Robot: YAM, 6 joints.
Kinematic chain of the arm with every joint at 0, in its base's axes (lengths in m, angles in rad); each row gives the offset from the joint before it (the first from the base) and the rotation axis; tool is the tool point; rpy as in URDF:
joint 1: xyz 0 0 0.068 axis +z
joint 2: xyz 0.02 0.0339 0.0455 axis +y
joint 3: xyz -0.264 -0.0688 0 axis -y
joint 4: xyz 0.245 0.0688 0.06 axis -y
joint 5: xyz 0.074 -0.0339 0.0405 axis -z
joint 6: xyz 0.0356 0 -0.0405 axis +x
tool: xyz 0 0 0 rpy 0 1.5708 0
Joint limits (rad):
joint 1: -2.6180..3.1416
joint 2: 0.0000..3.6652
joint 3: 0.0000..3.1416
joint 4: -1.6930..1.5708
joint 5: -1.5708..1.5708
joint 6: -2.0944..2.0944
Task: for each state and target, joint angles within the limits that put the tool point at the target. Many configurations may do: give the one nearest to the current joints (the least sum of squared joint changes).
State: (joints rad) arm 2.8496 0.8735 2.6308 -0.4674 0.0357 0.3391
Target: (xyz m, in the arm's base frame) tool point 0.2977 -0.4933 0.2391
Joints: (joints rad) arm 2.1144 0.1646 3.0198 -0.4144 -0.0103 0.3391
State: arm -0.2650 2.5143 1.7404 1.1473 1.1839 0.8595
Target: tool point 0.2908 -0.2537 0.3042
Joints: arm -0.6272 1.8506 1.1502 1.3433 1.3509 0.8595
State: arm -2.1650 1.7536 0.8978 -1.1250 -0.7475 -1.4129
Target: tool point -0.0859 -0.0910 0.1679
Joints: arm -2.5005 1.3766 0.6164 -1.4948 -0.6505 -1.4129
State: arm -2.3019 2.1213 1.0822 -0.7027 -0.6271 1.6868
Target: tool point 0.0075 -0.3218 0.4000
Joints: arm -1.6201 1.4772 1.5476 -0.6287 -0.7155 1.6868
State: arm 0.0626 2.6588 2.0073 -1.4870 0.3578 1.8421
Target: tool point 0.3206 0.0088 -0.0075
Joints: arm 0.0641 2.6969 1.5817 -1.6359 0.3365 1.8421
